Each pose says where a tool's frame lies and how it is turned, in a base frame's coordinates. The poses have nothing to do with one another.
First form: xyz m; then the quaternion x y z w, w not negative.
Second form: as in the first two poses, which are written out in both.
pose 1, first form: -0.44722 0.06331 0.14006 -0.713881 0.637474 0.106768 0.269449
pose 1, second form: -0.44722 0.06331 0.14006; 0.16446 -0.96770 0.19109; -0.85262 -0.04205 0.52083; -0.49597 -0.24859 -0.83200
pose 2, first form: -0.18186 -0.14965 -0.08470 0.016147 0.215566 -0.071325 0.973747
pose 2, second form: -0.18186 -0.14965 -0.08470; 0.89689 0.14587 0.41751; -0.13194 0.98930 -0.06220; -0.42212 0.00070 0.90654
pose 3, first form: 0.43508 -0.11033 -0.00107 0.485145 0.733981 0.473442 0.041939
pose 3, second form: 0.43508 -0.11033 -0.00107; -0.52575 0.67246 0.52094; 0.75189 0.08097 0.65430; 0.39781 0.73569 -0.54819
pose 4, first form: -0.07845 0.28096 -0.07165 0.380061 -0.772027 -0.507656 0.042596
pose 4, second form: -0.07845 0.28096 -0.07165; -0.70748 -0.54359 -0.45165; -0.63008 0.19568 0.75147; -0.32011 0.81623 -0.48094
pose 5, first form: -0.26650 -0.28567 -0.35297 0.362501 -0.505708 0.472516 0.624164
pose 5, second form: -0.26650 -0.28567 -0.35297; 0.04198 -0.95649 -0.28871; 0.22322 0.29064 -0.93043; 0.97386 -0.02539 0.22570
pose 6, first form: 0.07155 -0.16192 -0.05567 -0.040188 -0.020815 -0.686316 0.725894
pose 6, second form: 0.07155 -0.16192 -0.05567; 0.05707 0.99806 0.02494; -0.99471 0.05471 0.08692; 0.08538 -0.02977 0.99590
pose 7, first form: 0.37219 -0.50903 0.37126 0.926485 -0.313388 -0.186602 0.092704
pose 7, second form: 0.37219 -0.50903 0.37126; 0.73394 -0.54610 -0.40387; -0.61530 -0.78639 -0.05482; -0.28766 0.28874 -0.91317
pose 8, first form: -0.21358 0.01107 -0.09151 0.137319 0.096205 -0.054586 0.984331
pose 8, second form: -0.21358 0.01107 -0.09151; 0.97553 0.13388 0.17440; -0.08104 0.95633 -0.28084; -0.20439 0.25983 0.94378
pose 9, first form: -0.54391 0.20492 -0.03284 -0.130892 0.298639 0.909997 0.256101
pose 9, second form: -0.54391 0.20492 -0.03284; -0.83456 -0.54428 -0.08526; 0.38792 -0.69045 0.61056; -0.39119 0.47648 0.78736
